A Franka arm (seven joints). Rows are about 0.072 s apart.
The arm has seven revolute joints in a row. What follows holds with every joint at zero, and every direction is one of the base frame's.
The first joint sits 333 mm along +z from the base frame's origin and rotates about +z.
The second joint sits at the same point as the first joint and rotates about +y.
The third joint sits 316 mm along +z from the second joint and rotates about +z.
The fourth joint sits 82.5 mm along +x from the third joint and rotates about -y.
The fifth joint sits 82.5 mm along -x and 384 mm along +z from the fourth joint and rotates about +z.
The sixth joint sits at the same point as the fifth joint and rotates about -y.
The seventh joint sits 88 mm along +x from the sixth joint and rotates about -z.
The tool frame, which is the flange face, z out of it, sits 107 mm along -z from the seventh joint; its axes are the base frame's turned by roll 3.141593, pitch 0 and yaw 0 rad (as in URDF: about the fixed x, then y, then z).
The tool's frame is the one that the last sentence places.
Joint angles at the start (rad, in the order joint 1, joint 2, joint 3, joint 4, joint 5, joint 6, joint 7):
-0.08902 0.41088 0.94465 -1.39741 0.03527 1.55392 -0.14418
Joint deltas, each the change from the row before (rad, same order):
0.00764 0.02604 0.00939 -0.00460 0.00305 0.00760 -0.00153
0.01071 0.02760 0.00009 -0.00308 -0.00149 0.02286 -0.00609
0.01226 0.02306 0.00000 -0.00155 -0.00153 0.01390 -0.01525
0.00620 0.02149 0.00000 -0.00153 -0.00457 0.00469 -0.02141
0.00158 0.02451 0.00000 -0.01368 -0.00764 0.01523 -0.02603
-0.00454 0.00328 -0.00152 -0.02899 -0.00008 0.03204 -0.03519
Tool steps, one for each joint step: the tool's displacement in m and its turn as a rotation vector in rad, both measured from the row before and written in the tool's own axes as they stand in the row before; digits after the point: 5 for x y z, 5 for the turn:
0.00574 -0.00106 0.01216 0.02667 -0.01144 -0.01385
0.00729 0.00360 0.01129 0.01950 0.00271 -0.01148
0.00599 0.00114 0.01045 0.01649 -0.00328 -0.02241
0.00357 0.00425 0.00935 0.01388 -0.00946 -0.02331
0.00326 0.00834 0.01415 0.01418 -0.01059 -0.02311
0.00096 0.00513 0.01089 0.00194 0.00373 -0.02842

